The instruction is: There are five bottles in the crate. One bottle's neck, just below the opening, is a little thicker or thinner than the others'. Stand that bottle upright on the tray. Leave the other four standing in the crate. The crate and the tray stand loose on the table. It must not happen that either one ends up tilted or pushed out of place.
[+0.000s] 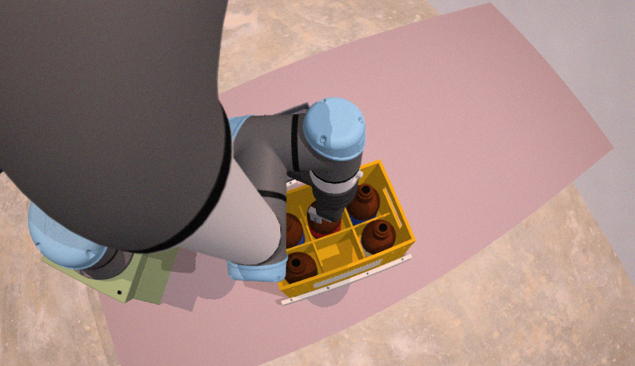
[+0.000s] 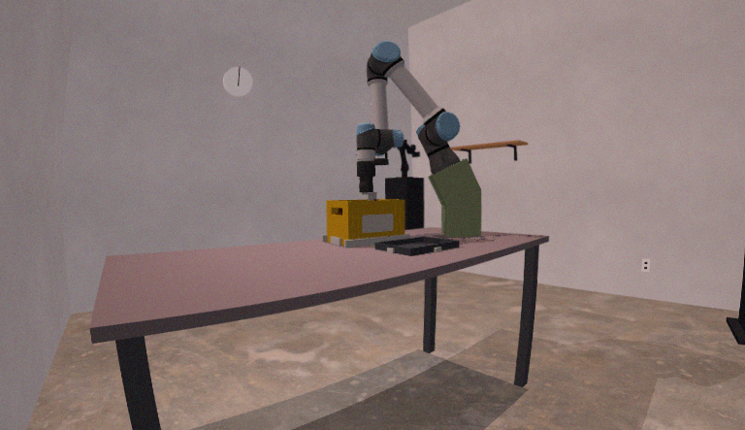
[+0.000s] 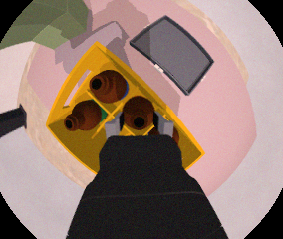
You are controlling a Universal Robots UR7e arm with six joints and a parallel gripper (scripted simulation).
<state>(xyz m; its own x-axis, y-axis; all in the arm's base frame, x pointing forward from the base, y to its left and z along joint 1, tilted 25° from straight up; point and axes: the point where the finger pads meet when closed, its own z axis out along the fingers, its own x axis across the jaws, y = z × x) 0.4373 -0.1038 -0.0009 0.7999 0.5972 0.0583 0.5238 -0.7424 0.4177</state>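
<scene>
The crate lies 8 cm below my hand, 5 cm to the right of it and 1 cm behind it. Also, from my hand: glass bottle (10 cm to the right, 7 cm below, 7 cm ahead); then dark tray (23 cm to the left, 15 cm below).
</scene>
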